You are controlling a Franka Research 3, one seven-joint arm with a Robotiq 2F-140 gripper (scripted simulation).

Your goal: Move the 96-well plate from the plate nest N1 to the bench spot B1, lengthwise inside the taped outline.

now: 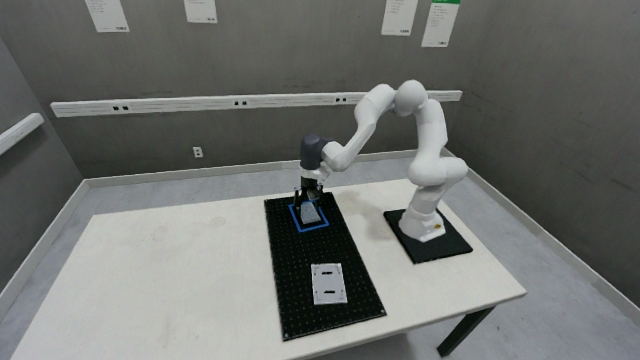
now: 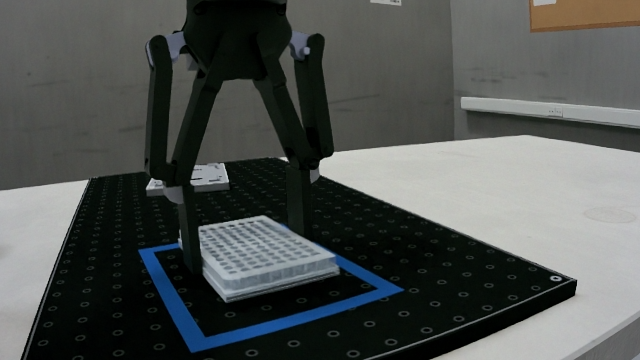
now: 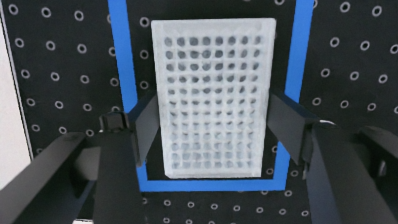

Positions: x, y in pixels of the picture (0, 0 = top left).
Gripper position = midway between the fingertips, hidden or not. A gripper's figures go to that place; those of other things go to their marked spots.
My gripper (image 2: 249, 257): 36 cm from the lens. A clear 96-well plate (image 2: 245, 258) is 33 cm from the lens. A blue taped outline (image 2: 282, 323) is 29 cm from the lens. The marked spots on the blue taped outline and the clear 96-well plate are 7 cm apart.
